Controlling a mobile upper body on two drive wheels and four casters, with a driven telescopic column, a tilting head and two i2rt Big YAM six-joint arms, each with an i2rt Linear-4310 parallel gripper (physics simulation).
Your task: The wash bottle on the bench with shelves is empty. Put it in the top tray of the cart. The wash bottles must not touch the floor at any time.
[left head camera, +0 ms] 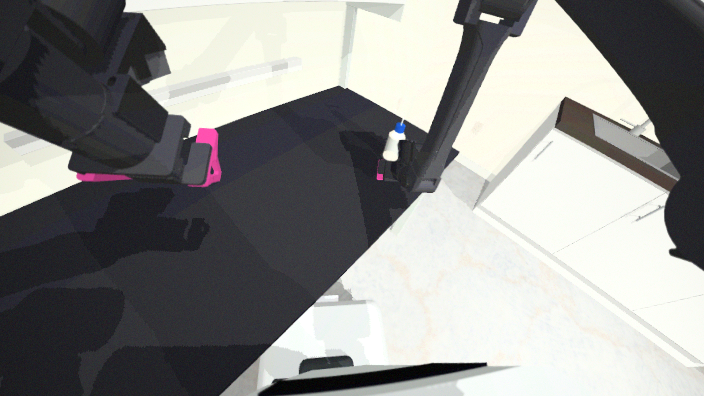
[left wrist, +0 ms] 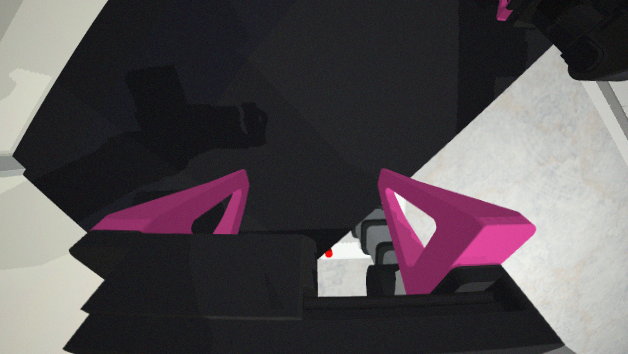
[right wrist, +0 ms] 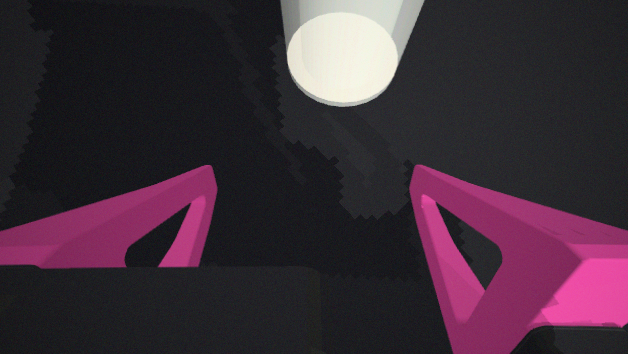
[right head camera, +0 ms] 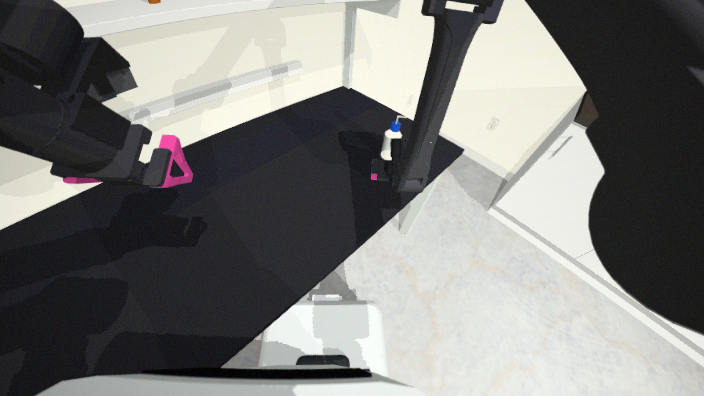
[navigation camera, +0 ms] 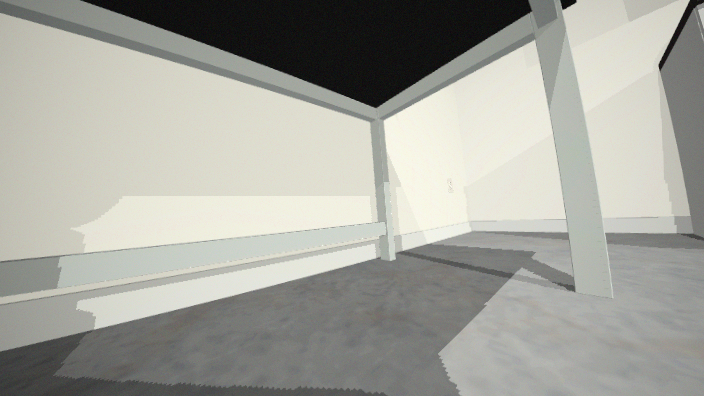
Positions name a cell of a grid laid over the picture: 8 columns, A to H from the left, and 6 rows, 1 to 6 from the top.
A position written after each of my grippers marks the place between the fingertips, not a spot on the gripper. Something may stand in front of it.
Observation:
I see my left gripper (left head camera: C3), my right gripper (right wrist: D3), a wash bottle (right wrist: E2), a bench with shelves (left head camera: B5) and a shelf rail (left head camera: B2).
My left gripper is seen too in the left wrist view (left wrist: D3) and in the right head camera view (right head camera: B3). The bench with shelves is seen too in the left wrist view (left wrist: D2), in the right wrist view (right wrist: B2), in the right head camera view (right head camera: B5) and in the navigation camera view (navigation camera: E2). The left wrist view does not show the wash bottle: it is out of frame. The navigation camera view misses the wash bottle: it is out of frame.

